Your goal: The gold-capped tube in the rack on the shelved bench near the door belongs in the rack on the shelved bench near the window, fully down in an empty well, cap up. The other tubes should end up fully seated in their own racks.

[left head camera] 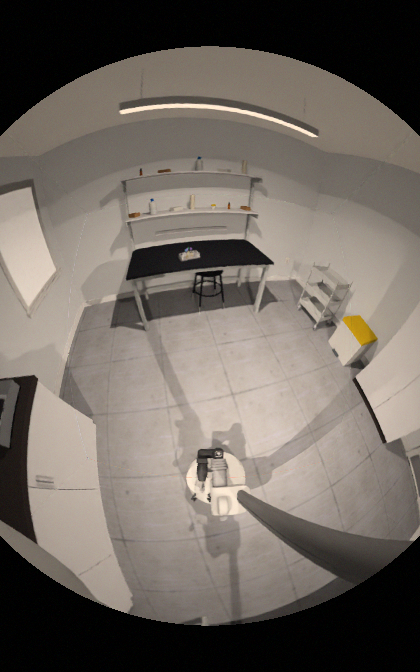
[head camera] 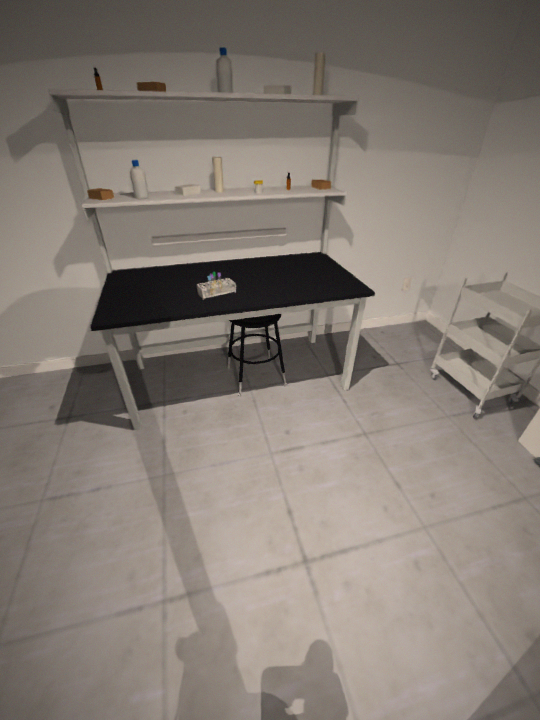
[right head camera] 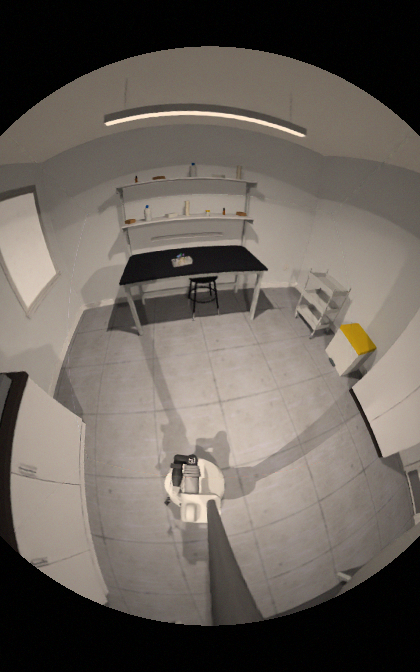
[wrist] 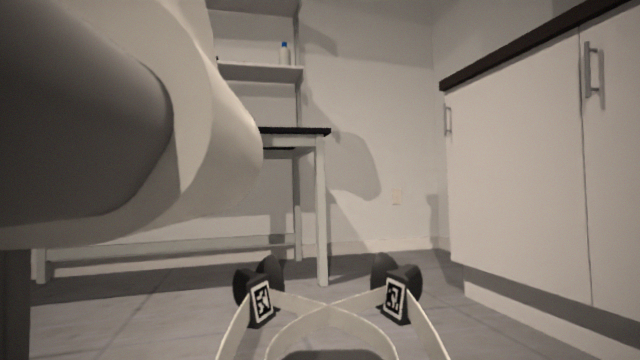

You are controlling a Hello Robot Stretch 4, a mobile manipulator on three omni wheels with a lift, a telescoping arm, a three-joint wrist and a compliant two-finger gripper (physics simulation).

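Frame: origin at the robot's base, x ahead, y left, z up, level; millimetres.
Seen in the pictures: gripper, fingertip midpoint: (left head camera: 201, 501) (right head camera: 174, 506) (wrist: 326, 275).
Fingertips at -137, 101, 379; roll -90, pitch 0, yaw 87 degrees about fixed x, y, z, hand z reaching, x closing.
A point is followed by its place in that frame, as x, y, z.
A shelved bench with a black top (head camera: 290, 282) {1993, -240, 735} (left head camera: 230, 256) {1901, -245, 735} (right head camera: 225, 261) {1933, -268, 735} (wrist: 300, 131) {-1556, 65, 715} stands against the far wall, with a window to its left in the side head views. A clear rack (head camera: 217, 292) {1839, 191, 748} (left head camera: 190, 257) {1850, 177, 741} (right head camera: 182, 263) {1842, 184, 746} stands left of the middle of its top. Several small tubes with purple, blue and green caps (head camera: 214, 275) {1864, 202, 839} stick up from it; their seating is too small to judge. I cannot make out a gold cap. The other shelved bench does not show. My gripper (wrist: 326, 275) {-137, 101, 379} (left head camera: 201, 497) {-137, 101, 379} is open and empty, over the robot base, far from the rack.
A black stool (head camera: 255, 337) {2213, -22, 228} stands partly under the bench. A white three-shelf cart (head camera: 476, 337) {1881, -1498, 370} and a yellow-topped bin (left head camera: 360, 330) {1100, -1737, 423} stand to the right. White cabinets with a dark counter (left head camera: 65, 460) {-9, 950, 484} (wrist: 515, 165) {-1007, 755, 498} stand at the left. Bottles and boxes stand on the shelves.
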